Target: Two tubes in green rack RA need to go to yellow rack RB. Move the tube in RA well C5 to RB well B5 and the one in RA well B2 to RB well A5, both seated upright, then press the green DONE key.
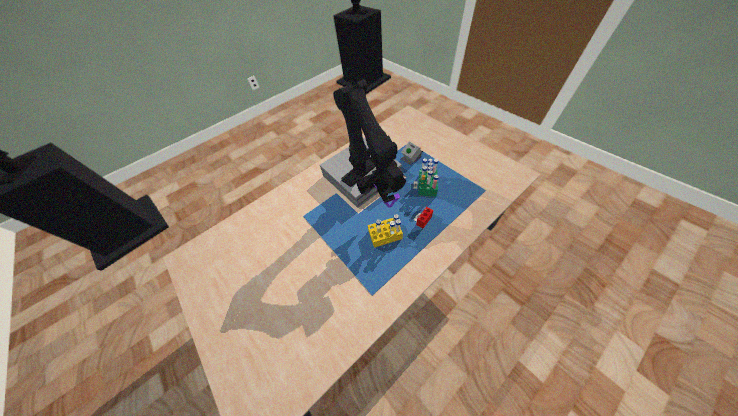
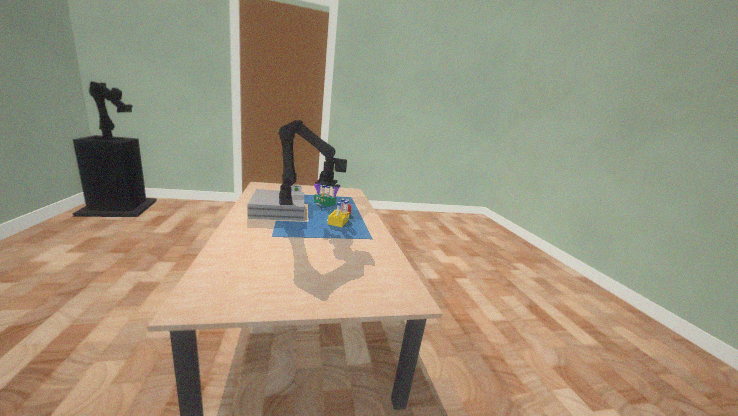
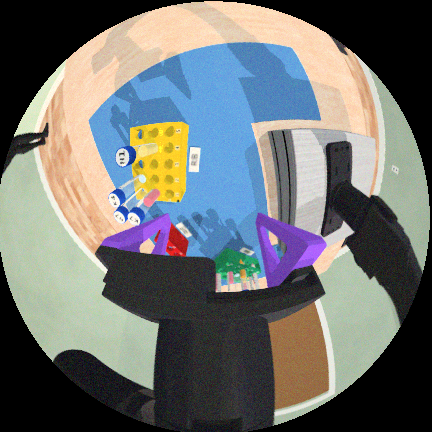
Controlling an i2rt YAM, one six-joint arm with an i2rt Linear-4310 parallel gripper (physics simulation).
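Pixels of known places: gripper, fingertip midpoint: (image 1: 385, 198) (image 2: 326, 196) (image 3: 212, 217); arm's base, link origin: (image 1: 360, 171) (image 2: 285, 199) (image 3: 336, 193).
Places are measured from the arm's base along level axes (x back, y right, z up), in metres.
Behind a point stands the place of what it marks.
Note:
Green rack RA (image 1: 427, 191) @[x -0.301, y -0.140, z -0.049 m] (image 2: 325, 202) @[x -0.266, y -0.163, z -0.068 m] (image 3: 234, 261) @[x -0.255, y -0.132, z -0.037 m] stands on the mat with several blue-capped tubes upright; their wells cannot be read. Yellow rack RB (image 1: 386, 239) @[x -0.313, y 0.167, z -0.075 m] (image 2: 338, 220) @[x -0.276, y 0.215, z -0.045 m] (image 3: 183, 165) @[x -0.261, y 0.123, z -0.068 m] holds several upright tubes, including one (image 3: 125, 156) @[x -0.275, y 0.171, z 0.045 m] with a cap marked H1 and three near one end. Its row at the other end looks empty. My gripper (image 1: 392, 200) @[x -0.226, y 0.072, z 0.045 m] (image 2: 327, 189) @[x -0.226, y 0.072, z 0.045 m] (image 3: 212, 217) @[x -0.226, y 0.072, z 0.045 m] is open and empty, with purple fingers apart above the mat on RA's near side. The green DONE key (image 1: 408, 150) @[x -0.081, y -0.272, z -0.011 m] (image 2: 297, 189) @[x -0.087, y -0.270, z -0.015 m] is on a grey box beyond RA.
A small red rack (image 1: 424, 218) @[x -0.385, y 0.002, z -0.031 m] (image 2: 349, 208) (image 3: 175, 241) @[x -0.378, y -0.031, z -0.066 m] stands between the two racks, towards the mat's outer side. The arm stands on a grey layered base (image 1: 338, 175) @[x 0.066, y 0.086, z 0.000 m] (image 2: 277, 210) @[x 0.045, y 0.115, z -0.028 m] (image 3: 310, 175) @[x -0.074, y 0.055, z 0.000 m] beside the blue mat (image 1: 372, 273) @[x -0.369, y 0.316, z -0.080 m] (image 2: 289, 229) @[x -0.014, y 0.254, z -0.080 m] (image 3: 220, 100) @[x -0.154, y 0.206, z -0.080 m].

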